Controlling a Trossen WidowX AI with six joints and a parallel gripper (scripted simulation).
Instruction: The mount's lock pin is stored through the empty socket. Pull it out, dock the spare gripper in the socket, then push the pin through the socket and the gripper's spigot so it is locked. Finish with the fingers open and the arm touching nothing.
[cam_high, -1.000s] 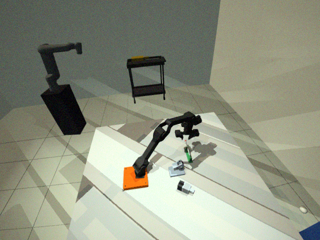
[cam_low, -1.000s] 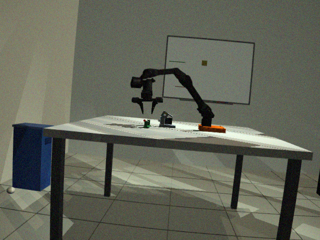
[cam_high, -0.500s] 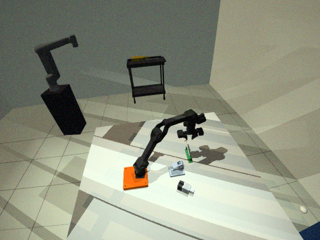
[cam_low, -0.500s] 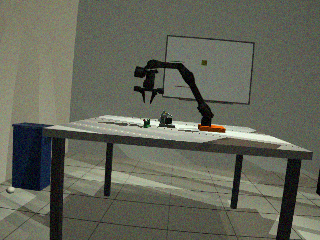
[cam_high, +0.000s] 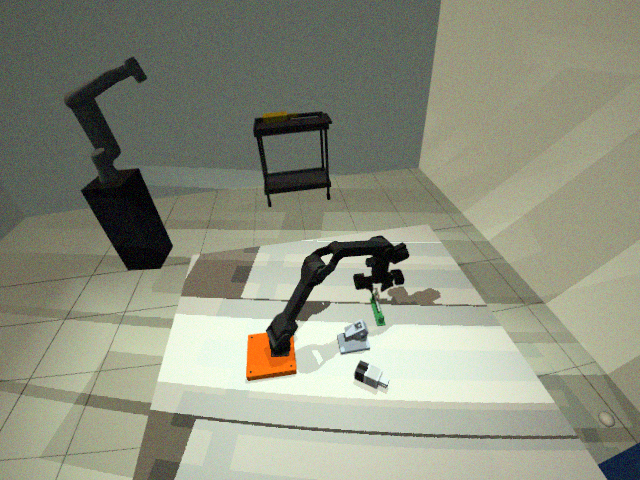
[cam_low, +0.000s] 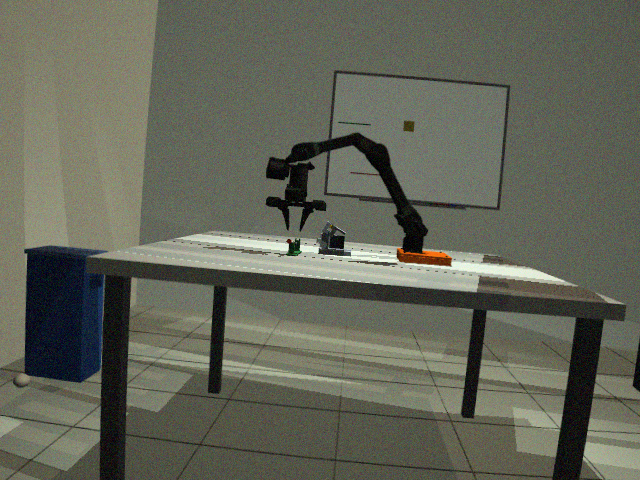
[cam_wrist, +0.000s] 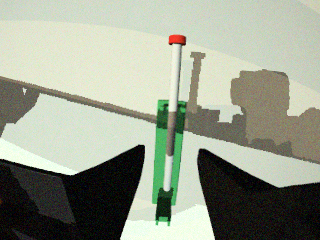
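Now: gripper tip 4 cm to the left of the green bracket and 5 cm above it. From my gripper tip the other things lie so: socket: 10 cm behind, 17 cm to the right, 3 cm below; then spare gripper: 6 cm behind, 32 cm to the right, 5 cm below.
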